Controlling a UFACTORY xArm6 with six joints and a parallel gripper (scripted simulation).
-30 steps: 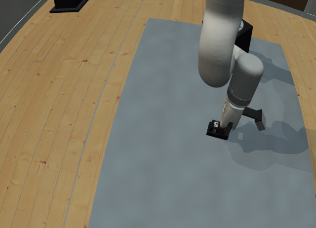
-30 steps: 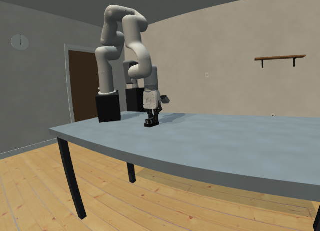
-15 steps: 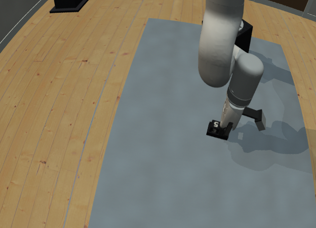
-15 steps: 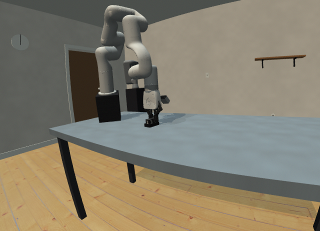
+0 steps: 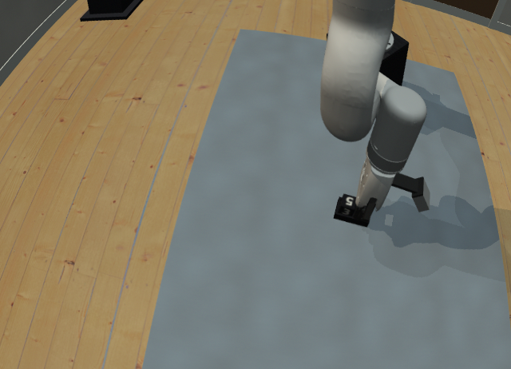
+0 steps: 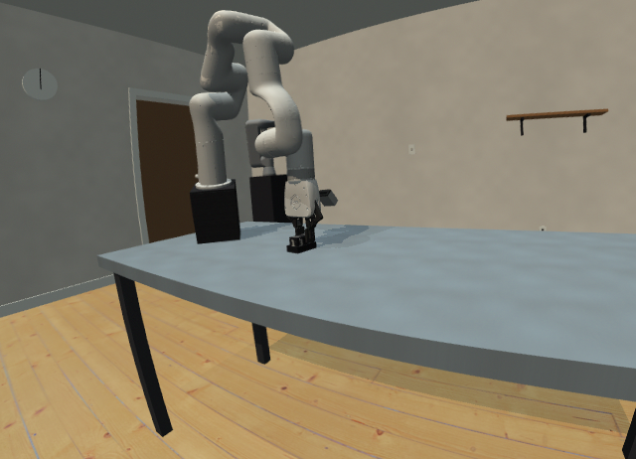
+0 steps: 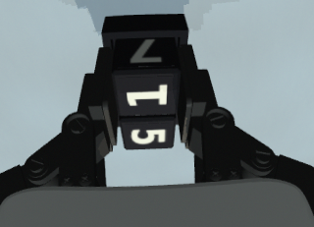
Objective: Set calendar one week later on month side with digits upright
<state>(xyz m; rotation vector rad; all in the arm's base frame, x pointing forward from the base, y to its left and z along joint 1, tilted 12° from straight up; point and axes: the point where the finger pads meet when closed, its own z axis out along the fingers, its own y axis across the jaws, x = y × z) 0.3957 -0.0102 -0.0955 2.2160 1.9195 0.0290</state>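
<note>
The black tray is 3 cm below my hand and 2 cm to the right of it.
</note>
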